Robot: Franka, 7 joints.
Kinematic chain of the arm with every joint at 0, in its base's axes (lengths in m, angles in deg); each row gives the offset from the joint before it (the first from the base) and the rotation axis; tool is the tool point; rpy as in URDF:
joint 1: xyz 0 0 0.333 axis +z
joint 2: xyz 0 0 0 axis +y
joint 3: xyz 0 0 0.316 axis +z
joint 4: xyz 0.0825 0 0 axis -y
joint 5: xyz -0.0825 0 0.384 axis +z
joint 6: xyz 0 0 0 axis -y
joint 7: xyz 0.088 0 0 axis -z
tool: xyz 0 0 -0.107 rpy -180 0 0
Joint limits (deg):
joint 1: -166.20..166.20
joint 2: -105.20..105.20
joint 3: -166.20..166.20
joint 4: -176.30..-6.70
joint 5: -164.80..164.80
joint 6: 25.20..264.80
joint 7: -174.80..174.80
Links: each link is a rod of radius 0.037 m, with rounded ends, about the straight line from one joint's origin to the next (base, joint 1, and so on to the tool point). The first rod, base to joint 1, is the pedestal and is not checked.
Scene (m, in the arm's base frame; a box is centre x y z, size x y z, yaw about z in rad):
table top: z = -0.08
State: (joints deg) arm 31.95 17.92 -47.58 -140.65 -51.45 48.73 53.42
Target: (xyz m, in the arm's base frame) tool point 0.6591 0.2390 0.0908
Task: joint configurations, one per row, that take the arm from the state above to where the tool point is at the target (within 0.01 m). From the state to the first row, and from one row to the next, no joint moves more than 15 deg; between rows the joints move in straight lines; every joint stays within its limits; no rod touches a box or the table.
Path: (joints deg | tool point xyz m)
1: 34.06 27.79 -42.26 -127.19 -54.67 59.17 53.42 | 0.3938 -0.1639 0.2931
2: 36.17 37.65 -36.94 -113.72 -57.90 69.61 53.42 | 0.5022 -0.1005 0.2619
3: 38.28 47.52 -31.61 -100.26 -61.12 80.04 53.42 | 0.5892 -0.0046 0.2150
4: 40.39 57.39 -26.29 -86.80 -64.34 90.48 53.42 | 0.6433 0.1132 0.1555
5: 42.50 67.26 -20.97 -73.33 -67.57 100.92 53.42 | 0.6591 0.2390 0.0908

